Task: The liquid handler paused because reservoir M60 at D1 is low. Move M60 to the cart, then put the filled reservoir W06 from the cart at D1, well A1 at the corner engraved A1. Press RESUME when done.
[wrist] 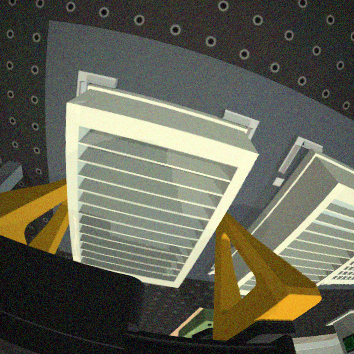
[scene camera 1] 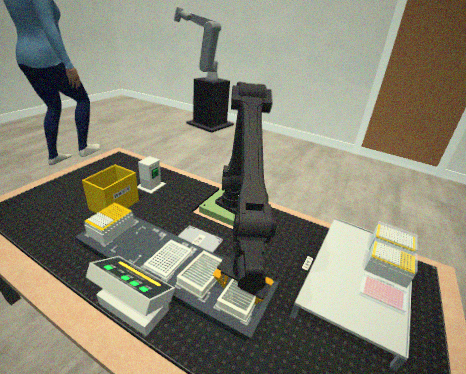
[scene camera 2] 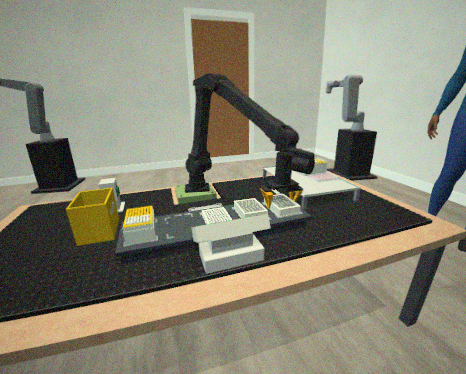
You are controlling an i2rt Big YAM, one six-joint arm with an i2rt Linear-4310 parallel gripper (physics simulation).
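Where they show: gripper, fingertip midpoint: (wrist: 152, 201) (scene camera 1: 240, 294) (scene camera 2: 279, 207); arm's base, origin of the base link: (scene camera 1: 231, 205) (scene camera 2: 197, 189).
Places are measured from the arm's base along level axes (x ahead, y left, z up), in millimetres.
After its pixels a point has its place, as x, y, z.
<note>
A white slatted reservoir (scene camera 1: 236, 305) {400, 326, 55} (scene camera 2: 284, 205) {393, 311, 62} (wrist: 165, 132) {415, 322, 63} sits between corner brackets at the cart-side end of the grey deck (scene camera 1: 135, 241) {420, -70, 32} (wrist: 150, 60) {434, 341, 32}; its label cannot be read. My gripper (scene camera 1: 241, 289) {358, 307, 39} (scene camera 2: 281, 201) {358, 307, 39} (wrist: 152, 201) {358, 307, 39} is open and empty, with one orange finger on each long side of this reservoir. A second slatted reservoir (scene camera 1: 199, 275) {397, 194, 61} (scene camera 2: 250, 207) {387, 188, 63} (wrist: 300, 200) {410, 235, 56} sits beside it on the deck. The white cart (scene camera 1: 335, 270) {100, 480, 44} (scene camera 2: 330, 189) {239, 580, 44} holds a pink gridded tray (scene camera 1: 384, 292) {99, 624, 57} (scene camera 2: 324, 177) {117, 615, 58}, which I cannot identify as W06. The engraved A1 and the RESUME lettering are not legible.
The cart also bears two yellow-and-white racks (scene camera 1: 395, 237) {-100, 595, 114} (scene camera 1: 392, 259) {18, 608, 114}. A panel with green buttons (scene camera 1: 130, 279) {551, 108, 110} (scene camera 2: 230, 228) {591, 91, 107} stands before the deck. The deck holds a well plate (scene camera 1: 170, 257) {397, 75, 45} (scene camera 2: 216, 215) {393, 68, 46} and a tip box (scene camera 1: 107, 223) {468, -137, 97} (scene camera 2: 139, 223) {498, -160, 94}. A yellow waste bin (scene camera 1: 100, 197) {396, -312, 77} (scene camera 2: 92, 220) {401, -337, 68} stands beyond.
</note>
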